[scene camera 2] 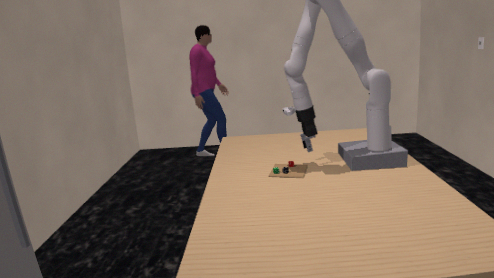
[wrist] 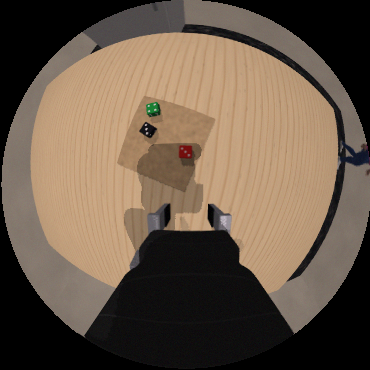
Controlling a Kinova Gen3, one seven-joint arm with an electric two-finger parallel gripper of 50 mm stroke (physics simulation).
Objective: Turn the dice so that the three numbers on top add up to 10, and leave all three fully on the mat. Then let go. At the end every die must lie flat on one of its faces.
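Frame: origin at the arm's base, x right, y ahead, z up, level; metres.
Seen in the pictures: gripper, fingertip midpoint: [scene camera 2: 308, 149] [wrist: 188, 211]; arm's base at its link origin: [scene camera 2: 378, 147].
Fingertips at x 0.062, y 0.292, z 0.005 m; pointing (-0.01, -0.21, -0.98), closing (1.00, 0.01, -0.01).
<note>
Offsets run from my fingertips to a thing's top centre. Level surfaces: height alone.
A tan mat @[dx -0.048, dy +0.100, dz -0.064 m] [scene camera 2: 298, 173] [wrist: 185, 122] lies on the table. A green die @[dx -0.063, dy +0.154, dz -0.043 m] [scene camera 2: 276, 170] [wrist: 153, 108] sits near one corner of the mat, with four pips appearing on top. A black die @[dx -0.070, dy +0.117, dz -0.043 m] [scene camera 2: 285, 170] [wrist: 147, 130] is beside it; its top seems to show three pips, though small. A red die @[dx -0.007, dy +0.078, dz -0.044 m] [scene camera 2: 291, 164] [wrist: 185, 152] sits apart from them on the mat, with three pips in a diagonal on top. My gripper [scene camera 2: 307, 148] [wrist: 188, 211] is open and empty. It hangs above the table, off to the side of the mat nearest the red die.
The wooden table @[dz -0.068 m] [scene camera 2: 340, 215] [wrist: 270, 150] carries the arm's grey base [scene camera 2: 377, 159] to the right of the mat in the scene view. The arm's shadow falls across part of the mat and the red die's surroundings. A person [scene camera 2: 202, 72] is beyond the table's far left corner.
</note>
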